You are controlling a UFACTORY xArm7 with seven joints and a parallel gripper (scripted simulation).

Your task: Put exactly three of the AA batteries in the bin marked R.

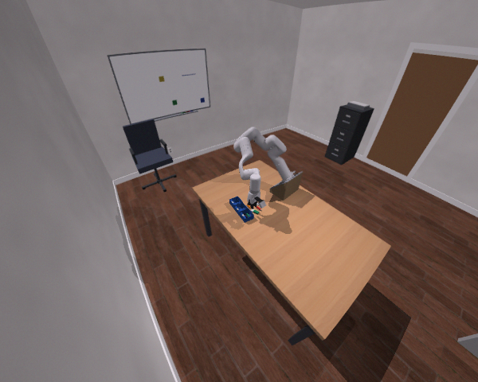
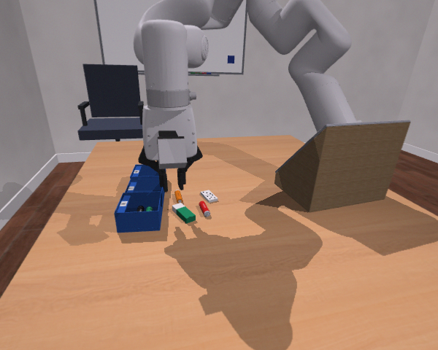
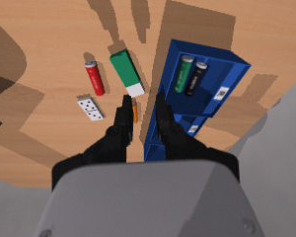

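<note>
My hand is 80 mm above the red battery, 70 mm past it and 10 mm to the left of it. Round my hand: green-and-white block: 80 mm below, 20 mm behind, 10 mm to the right; green AA battery: 80 mm below, 50 mm ahead, 10 mm to the left; black AA battery: 80 mm below, 70 mm ahead, 10 mm to the left.
</note>
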